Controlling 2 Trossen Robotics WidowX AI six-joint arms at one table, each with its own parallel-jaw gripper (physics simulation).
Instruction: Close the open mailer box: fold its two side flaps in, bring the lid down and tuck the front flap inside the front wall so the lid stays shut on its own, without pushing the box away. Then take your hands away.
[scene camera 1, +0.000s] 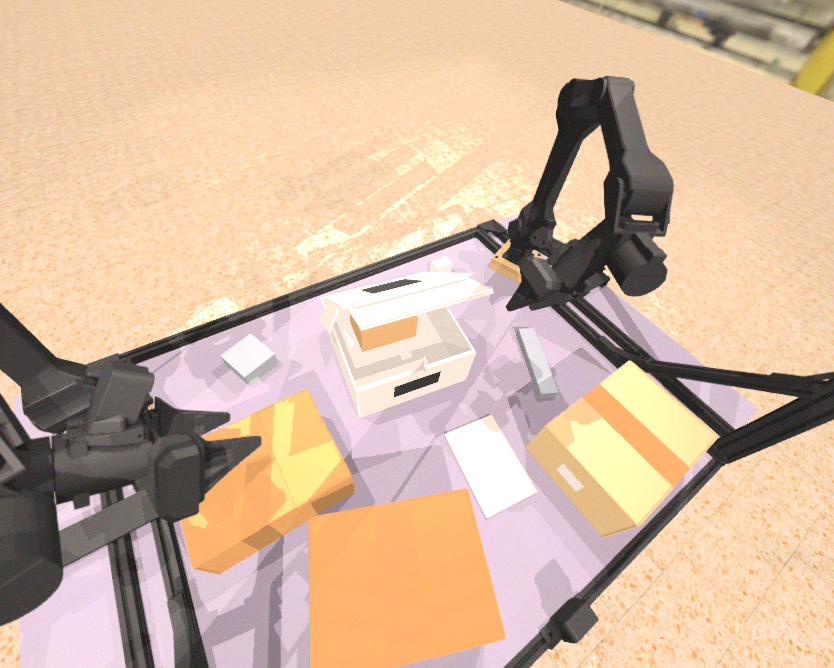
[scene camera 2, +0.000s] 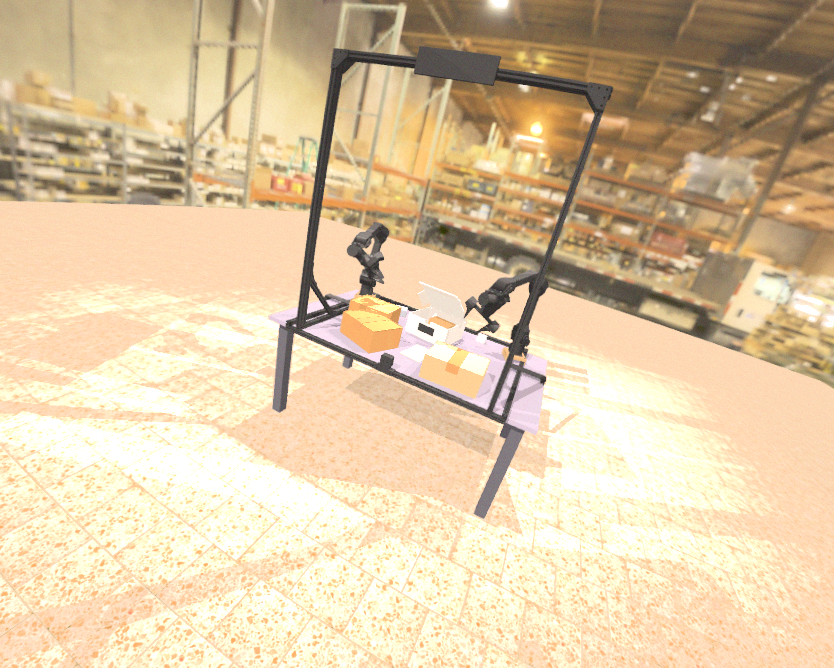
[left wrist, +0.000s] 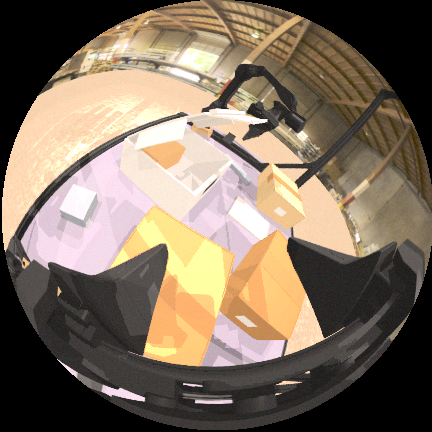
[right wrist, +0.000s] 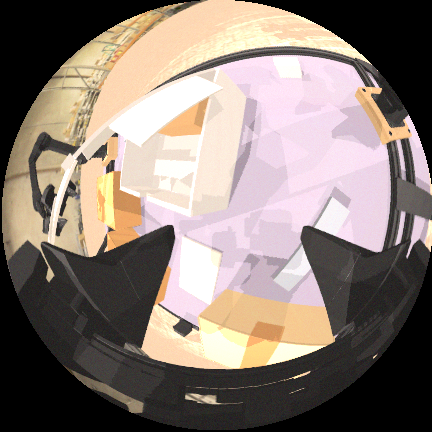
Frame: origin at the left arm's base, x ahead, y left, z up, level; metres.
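Seen in the pictures: left gripper, between the fingertips: (scene camera 1: 244, 427) (scene camera 2: 383, 281) (left wrist: 228, 247) (right wrist: 70, 205); right gripper, between the fingertips: (scene camera 1: 519, 309) (scene camera 2: 470, 325) (left wrist: 244, 137) (right wrist: 241, 232); left arm's base, origin of its link: (scene camera 2: 365, 294) (right wrist: 104, 151); right arm's base, origin of its link: (scene camera 1: 518, 256).
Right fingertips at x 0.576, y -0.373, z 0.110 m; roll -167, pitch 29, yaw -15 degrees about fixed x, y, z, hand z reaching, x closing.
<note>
Offsets run from my right fingertips to a thing's top centre.
The white mailer box {0.144 m back, 0.163 m left, 0.058 m down} (scene camera 1: 375, 398) (scene camera 2: 442, 336) (left wrist: 155, 182) (right wrist: 215, 175) stands open with an orange block {0.117 m back, 0.221 m left, 0.092 m down} (scene camera 1: 386, 334) (left wrist: 167, 154) inside. Its lid (scene camera 1: 348, 297) (scene camera 2: 442, 303) (left wrist: 220, 117) is raised above the back of the box. A white flap panel {0.249 m back, 0.214 m left, 0.034 m up} (left wrist: 159, 134) is raised at one side in the left wrist view, and a white panel {0.035 m back, 0.115 m left, 0.034 m up} (right wrist: 170, 109) hangs over the opening in the right wrist view. My left gripper (scene camera 1: 243, 428) (left wrist: 228, 247) is open and empty above a cardboard box, left of the mailer. My right gripper (scene camera 1: 524, 299) (right wrist: 241, 232) is open and empty, right of the lid and apart from it.
Cardboard boxes {0.464 m back, 0.131 m left, 0.062 m down} (scene camera 1: 271, 459) {0.427 m back, 0.107 m right, 0.056 m down} (scene camera 1: 403, 577) {0.038 m back, 0.261 m right, 0.055 m down} (scene camera 1: 626, 445) stand in front of and beside the mailer. A white sheet {0.198 m back, 0.112 m right, 0.151 m down} (scene camera 1: 490, 466), a long grey block {0.045 m ahead, 0.068 m right, 0.138 m down} (scene camera 1: 535, 361), a pale block {0.355 m back, 0.344 m left, 0.120 m down} (scene camera 1: 248, 354) and a small white block {0.112 m ahead, 0.244 m left, 0.116 m down} (scene camera 1: 441, 264) lie around it. Black rails edge the table.
</note>
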